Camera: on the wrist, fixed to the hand. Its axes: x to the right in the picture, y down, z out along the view.
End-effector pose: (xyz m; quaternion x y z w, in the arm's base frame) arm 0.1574 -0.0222 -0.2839 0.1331 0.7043 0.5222 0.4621
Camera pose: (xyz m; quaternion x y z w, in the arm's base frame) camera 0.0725 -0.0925 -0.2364 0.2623 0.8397 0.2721 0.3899
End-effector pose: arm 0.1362 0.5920 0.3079 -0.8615 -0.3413 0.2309 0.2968
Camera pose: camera 0.2025 0.5124 0.3685 -0.7246 -0.2512 0.3145 0.5594
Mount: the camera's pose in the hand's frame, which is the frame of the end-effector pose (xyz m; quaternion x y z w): -0.0258 0.0364 -0.1114 0.3162 0.0127 -0.0049 0.9486
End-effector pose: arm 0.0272 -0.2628 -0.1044 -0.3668 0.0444 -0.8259 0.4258
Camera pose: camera -0.0106 -0.2935 -0.2141 -0.2030 -0.2154 -0.8043 0.5153
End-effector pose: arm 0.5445 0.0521 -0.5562 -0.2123 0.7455 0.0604 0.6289
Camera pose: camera 0.4317 0.0514 -0.5153 -0.0069 0.7332 -0.1842 0.6545
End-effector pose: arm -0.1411 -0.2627 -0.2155 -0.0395 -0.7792 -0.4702 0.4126
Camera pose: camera -0.0403 -0.3193 -0.1833 0.1028 -0.8828 -0.2022 0.4115
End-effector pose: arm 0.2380 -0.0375 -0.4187 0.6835 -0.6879 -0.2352 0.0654
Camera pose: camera 0.2522 -0.0402 -0.2996 -0.6754 0.7227 -0.0028 0.1465
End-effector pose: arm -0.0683 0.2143 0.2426 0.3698 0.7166 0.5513 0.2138
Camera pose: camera -0.1208 0.1284 0.3080 0.4079 0.8586 0.3000 0.0795
